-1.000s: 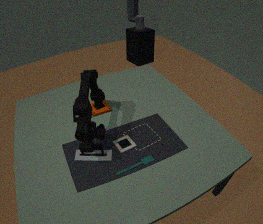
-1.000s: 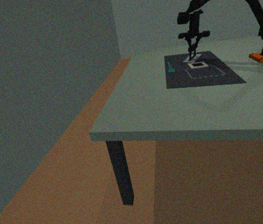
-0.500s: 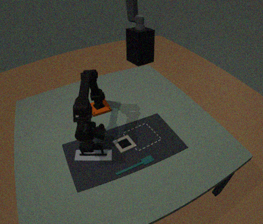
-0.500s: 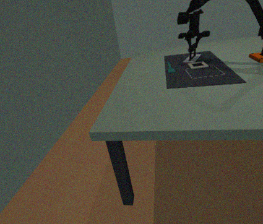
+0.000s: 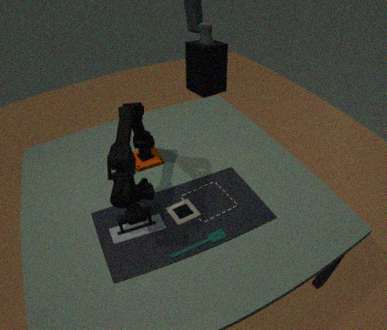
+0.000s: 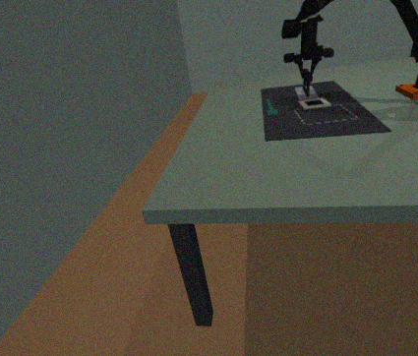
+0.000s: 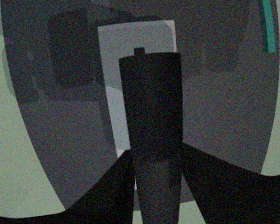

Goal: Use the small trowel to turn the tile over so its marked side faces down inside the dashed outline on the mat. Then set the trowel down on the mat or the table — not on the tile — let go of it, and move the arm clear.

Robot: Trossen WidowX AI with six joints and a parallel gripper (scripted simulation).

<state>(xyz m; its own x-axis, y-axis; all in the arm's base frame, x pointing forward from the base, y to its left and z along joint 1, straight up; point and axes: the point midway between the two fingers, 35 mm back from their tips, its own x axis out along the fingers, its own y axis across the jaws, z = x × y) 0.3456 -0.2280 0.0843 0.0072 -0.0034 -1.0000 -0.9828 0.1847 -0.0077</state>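
My gripper tip is now 16 cm to the right of the dark mat, 8 cm above it and 5 cm short of it. Also, from my gripper tip: white tile (18 cm to the left, 6 cm below, 3 cm ahead); then teal trowel (19 cm ahead, 16 cm to the left, 6 cm below).
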